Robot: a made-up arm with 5 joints. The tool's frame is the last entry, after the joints.
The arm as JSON. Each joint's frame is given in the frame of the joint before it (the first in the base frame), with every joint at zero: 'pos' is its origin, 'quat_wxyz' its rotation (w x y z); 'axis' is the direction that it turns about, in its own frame. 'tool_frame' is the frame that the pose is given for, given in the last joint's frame.
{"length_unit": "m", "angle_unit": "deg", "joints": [
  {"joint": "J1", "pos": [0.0, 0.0, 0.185], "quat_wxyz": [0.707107, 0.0, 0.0, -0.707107], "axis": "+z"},
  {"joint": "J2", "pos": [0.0, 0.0, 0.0], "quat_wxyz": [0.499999, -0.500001, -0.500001, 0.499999], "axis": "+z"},
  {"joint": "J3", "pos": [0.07, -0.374, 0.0], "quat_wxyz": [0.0, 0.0, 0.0, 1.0], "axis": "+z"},
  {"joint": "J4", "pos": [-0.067, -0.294, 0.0], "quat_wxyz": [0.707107, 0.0, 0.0, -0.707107], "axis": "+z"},
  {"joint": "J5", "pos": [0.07, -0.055, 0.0], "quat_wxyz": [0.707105, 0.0, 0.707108, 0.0], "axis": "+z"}
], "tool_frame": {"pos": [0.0, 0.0, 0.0], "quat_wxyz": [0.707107, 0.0, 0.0, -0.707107]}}
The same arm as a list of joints. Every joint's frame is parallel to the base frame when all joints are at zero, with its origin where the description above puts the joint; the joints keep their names.
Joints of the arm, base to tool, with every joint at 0 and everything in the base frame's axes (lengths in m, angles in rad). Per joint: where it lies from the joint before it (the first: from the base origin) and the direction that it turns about. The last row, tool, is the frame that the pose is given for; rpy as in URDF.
J1: xyz 0 0 0.185 axis +z
J2: xyz 0 0 0 axis +y
J3: xyz 0.07 0 0.374 axis +y
J4: xyz 0.067 0 -0.294 axis +y
J5: xyz 0.055 0 -0.07 axis -z
tool: xyz 0 0 0 rpy 3.1416 0 0

